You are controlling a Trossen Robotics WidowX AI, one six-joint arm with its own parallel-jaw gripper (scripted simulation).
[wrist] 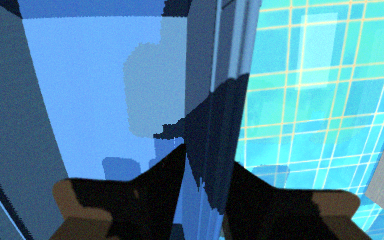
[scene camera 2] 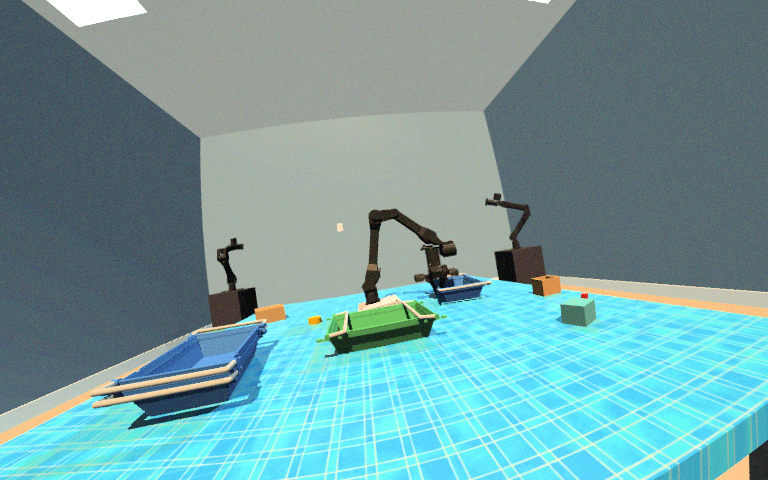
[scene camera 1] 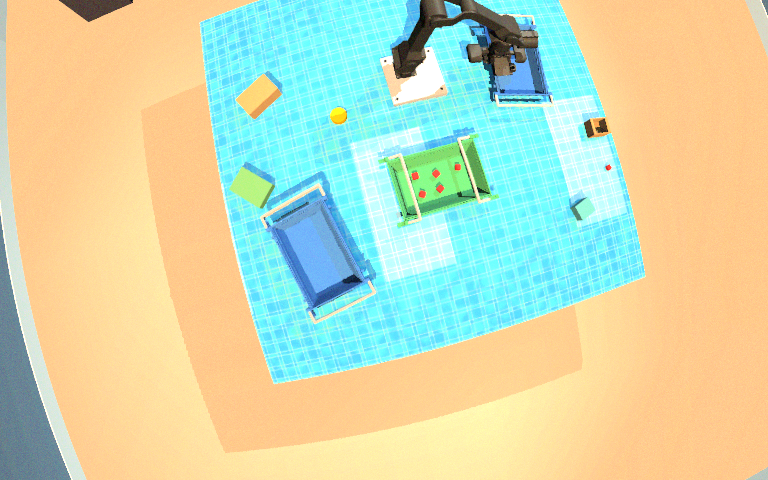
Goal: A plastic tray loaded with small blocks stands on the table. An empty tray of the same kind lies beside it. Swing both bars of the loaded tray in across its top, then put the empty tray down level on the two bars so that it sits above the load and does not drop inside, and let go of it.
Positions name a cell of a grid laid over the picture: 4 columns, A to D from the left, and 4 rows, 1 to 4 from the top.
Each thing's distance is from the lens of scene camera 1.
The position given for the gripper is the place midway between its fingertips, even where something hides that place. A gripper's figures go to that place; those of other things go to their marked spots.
gripper (scene camera 1: C1): 146 cm
blue tray (scene camera 1: C1): 148 cm
green block (scene camera 1: B2): 134 cm
